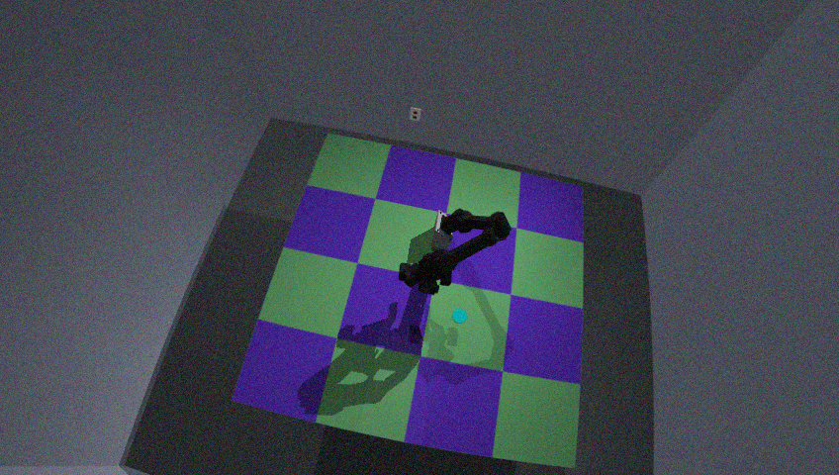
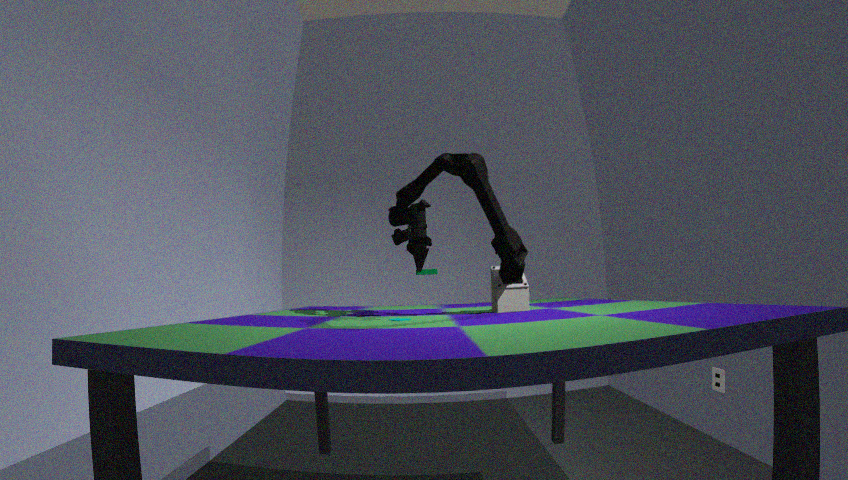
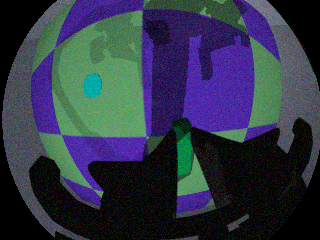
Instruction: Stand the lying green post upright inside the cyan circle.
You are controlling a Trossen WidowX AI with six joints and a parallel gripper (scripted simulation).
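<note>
The cyan circle lies 50 mm ahead of my gripper tip, 180 mm to the left of it and 140 mm below it. Also, from my gripper tip: green post (20 mm behind).
</note>
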